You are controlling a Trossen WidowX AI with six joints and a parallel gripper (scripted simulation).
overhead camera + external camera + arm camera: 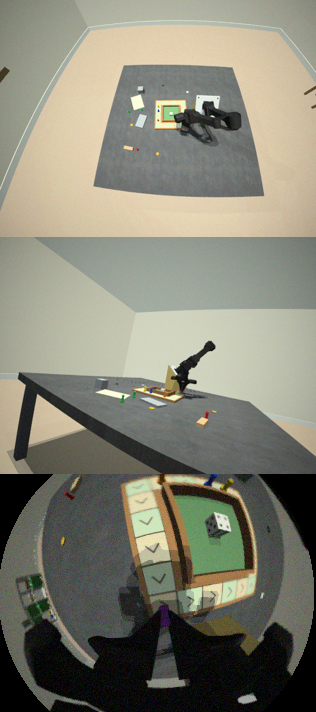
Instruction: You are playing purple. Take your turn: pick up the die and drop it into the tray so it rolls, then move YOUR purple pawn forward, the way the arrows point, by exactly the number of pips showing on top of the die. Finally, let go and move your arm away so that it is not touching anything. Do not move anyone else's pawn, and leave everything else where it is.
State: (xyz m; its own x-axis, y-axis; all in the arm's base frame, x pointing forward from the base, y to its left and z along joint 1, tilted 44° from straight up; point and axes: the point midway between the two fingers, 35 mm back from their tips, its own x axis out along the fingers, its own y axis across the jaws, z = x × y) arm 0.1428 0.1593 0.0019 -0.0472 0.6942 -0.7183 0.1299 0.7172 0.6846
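Now: gripper tip 1 cm below the purple pawn. Also, from my gripper tip: orange pawn 23 cm ahead, 2 cm to the right, 1 cm below; blue pawn 23 cm ahead, 12 cm to the right, 1 cm below; white die 12 cm ahead, 9 cm to the right, 1 cm below.
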